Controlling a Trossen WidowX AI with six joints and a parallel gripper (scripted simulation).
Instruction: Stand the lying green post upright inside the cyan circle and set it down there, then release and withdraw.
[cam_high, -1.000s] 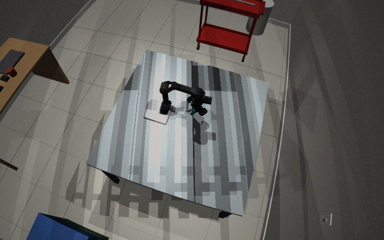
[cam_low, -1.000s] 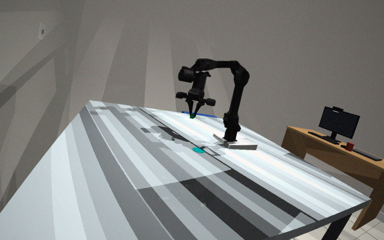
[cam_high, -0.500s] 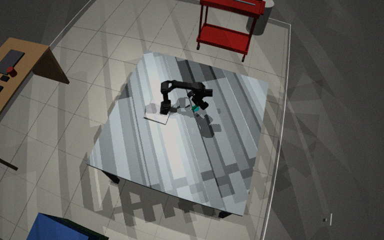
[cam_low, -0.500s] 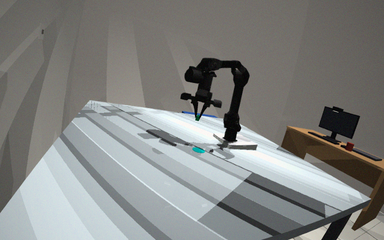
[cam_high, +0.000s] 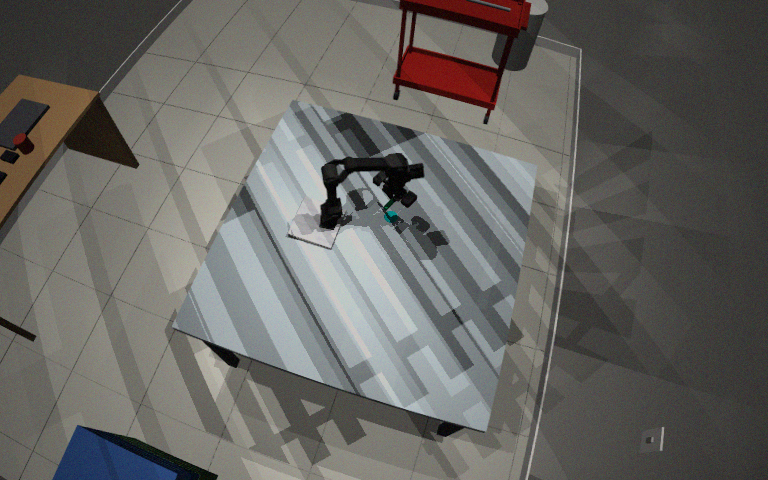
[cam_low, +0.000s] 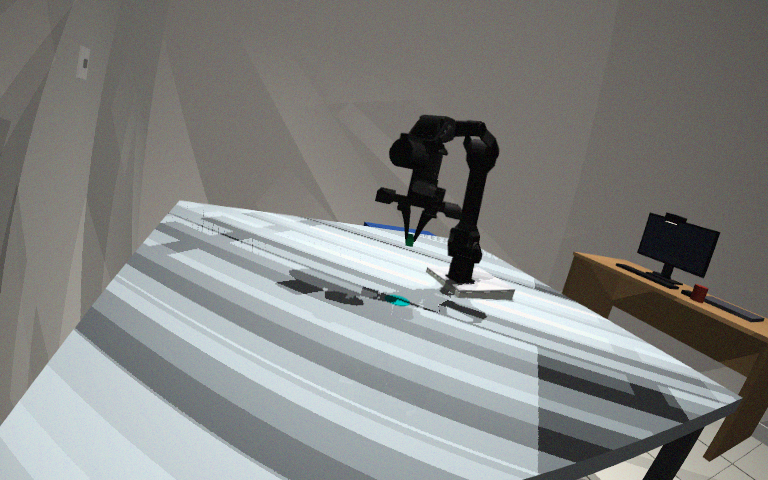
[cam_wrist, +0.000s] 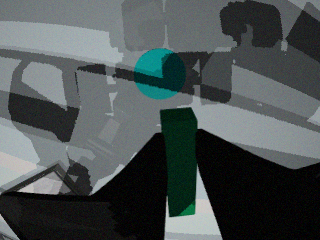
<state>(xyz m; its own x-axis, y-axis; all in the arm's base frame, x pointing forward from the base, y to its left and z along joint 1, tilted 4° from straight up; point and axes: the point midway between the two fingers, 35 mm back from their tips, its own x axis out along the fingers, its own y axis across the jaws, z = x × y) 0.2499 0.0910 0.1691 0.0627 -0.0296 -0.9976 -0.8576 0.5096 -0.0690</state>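
Now: gripper tip 1 cm to the right of the cyan circle and 14 cm above it. Also, from my gripper tip: green post: 1 cm behind, 2 cm to the right.
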